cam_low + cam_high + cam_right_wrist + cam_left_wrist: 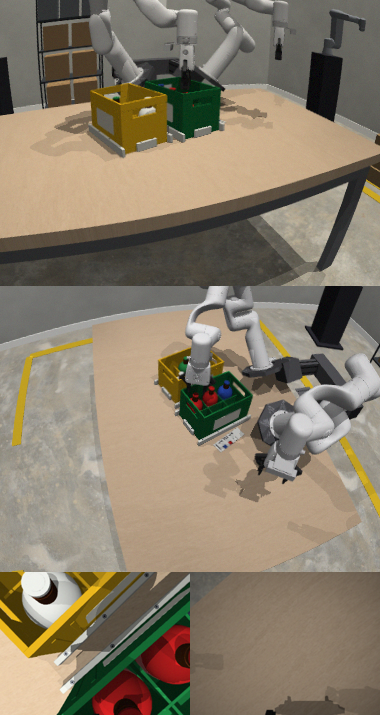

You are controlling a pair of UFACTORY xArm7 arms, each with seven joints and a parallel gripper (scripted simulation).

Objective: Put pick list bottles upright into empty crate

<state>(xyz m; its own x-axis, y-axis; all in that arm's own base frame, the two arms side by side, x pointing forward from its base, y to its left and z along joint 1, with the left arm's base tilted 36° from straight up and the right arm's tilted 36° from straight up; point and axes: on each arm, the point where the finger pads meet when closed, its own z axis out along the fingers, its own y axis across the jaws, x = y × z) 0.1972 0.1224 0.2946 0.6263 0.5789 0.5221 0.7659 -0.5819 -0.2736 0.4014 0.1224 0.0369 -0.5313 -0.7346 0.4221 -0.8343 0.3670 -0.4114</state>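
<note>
Now: the white bottle 14 cm to the right of my right hand, 11 cm below it and 6 cm ahead of it. From my right hand the other things lie so: yellow crate (23 cm to the right, 12 cm below); then green crate (12 cm below, 10 cm behind); then blue bottle (15 cm behind, 11 cm below, 8 cm to the right).
</note>
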